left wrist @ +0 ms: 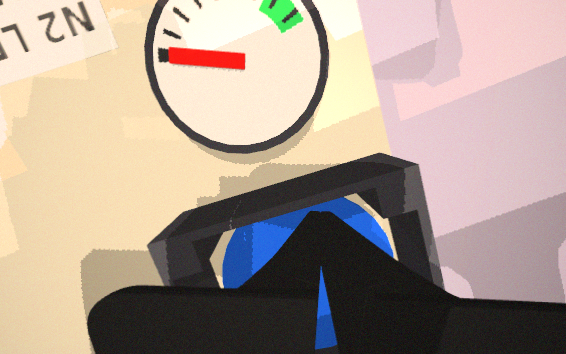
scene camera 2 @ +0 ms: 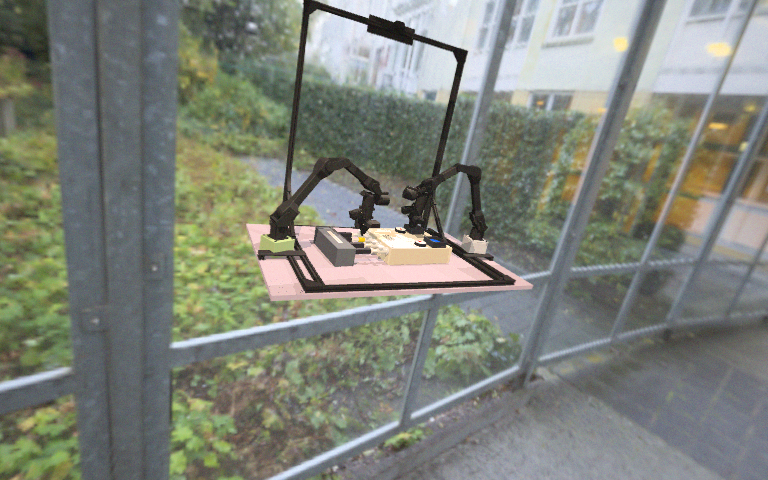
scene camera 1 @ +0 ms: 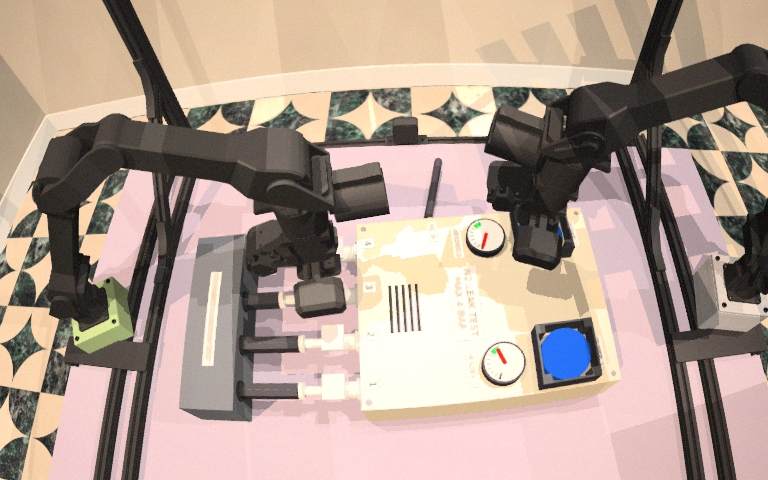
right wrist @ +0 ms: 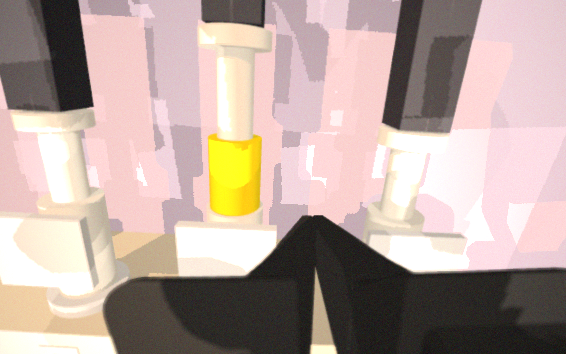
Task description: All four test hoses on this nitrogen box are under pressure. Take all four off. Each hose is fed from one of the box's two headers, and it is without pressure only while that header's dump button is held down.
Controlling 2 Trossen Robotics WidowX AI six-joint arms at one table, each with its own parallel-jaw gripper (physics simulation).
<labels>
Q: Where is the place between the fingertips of the left gripper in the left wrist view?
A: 318, 221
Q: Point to a dump button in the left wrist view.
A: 250, 247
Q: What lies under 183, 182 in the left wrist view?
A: A cream nitrogen box.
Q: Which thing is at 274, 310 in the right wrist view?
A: The right gripper.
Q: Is the right gripper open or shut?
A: Shut.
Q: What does the right gripper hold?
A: Nothing.
</labels>
